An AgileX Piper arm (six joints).
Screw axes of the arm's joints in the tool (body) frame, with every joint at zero. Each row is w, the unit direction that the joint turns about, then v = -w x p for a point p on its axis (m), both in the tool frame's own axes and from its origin. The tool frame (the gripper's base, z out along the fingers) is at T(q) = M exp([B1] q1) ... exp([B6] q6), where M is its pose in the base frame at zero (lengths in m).
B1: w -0.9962 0 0.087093 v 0 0.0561 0
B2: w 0 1 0 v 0.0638 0 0.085
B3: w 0 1 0 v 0.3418 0 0.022
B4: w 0 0 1 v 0 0 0
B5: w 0 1 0 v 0.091 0 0
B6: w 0 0 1 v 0 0 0
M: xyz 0.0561 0 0.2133 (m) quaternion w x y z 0.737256 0 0.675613 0
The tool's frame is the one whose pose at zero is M.
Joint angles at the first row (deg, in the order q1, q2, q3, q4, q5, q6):
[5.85 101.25 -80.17 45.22 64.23 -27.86]
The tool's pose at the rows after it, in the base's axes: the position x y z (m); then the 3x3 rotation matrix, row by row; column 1 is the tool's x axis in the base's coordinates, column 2 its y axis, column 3 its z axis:
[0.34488, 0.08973, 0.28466], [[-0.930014, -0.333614, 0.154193], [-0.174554, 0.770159, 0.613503], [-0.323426, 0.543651, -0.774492]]
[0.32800, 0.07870, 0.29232], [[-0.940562, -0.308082, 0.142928], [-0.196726, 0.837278, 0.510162], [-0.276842, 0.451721, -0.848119]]
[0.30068, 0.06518, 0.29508], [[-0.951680, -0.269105, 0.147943], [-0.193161, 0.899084, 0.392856], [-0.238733, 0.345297, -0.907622]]
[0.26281, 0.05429, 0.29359], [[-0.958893, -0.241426, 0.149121], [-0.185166, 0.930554, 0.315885], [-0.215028, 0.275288, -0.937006]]
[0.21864, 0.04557, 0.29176], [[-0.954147, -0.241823, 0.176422], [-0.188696, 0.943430, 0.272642], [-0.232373, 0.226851, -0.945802]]
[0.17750, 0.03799, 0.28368], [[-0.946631, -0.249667, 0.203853], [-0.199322, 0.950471, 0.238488], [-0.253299, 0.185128, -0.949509]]
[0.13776, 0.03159, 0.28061], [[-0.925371, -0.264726, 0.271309], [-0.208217, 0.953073, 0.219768], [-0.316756, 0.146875, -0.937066]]
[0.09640, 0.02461, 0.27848], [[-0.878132, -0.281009, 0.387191], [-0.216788, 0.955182, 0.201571], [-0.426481, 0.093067, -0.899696]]
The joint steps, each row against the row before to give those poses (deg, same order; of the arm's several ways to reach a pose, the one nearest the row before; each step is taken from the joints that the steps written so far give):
[0.00 -1.86 0.00 -4.78 2.22 3.43]
[0.00 -3.61 1.40 -8.45 2.05 4.95]
[0.00 -5.78 5.12 -8.22 0.26 4.52]
[0.00 -7.66 8.00 -5.02 -0.27 2.67]
[0.00 -9.54 8.88 -2.86 -0.87 0.74]
[0.00 -9.16 8.42 -2.27 -0.77 0.13]
[0.00 -10.36 6.59 -1.61 -0.23 0.00]
[0.00 -12.61 5.63 -1.90 -0.11 0.01]

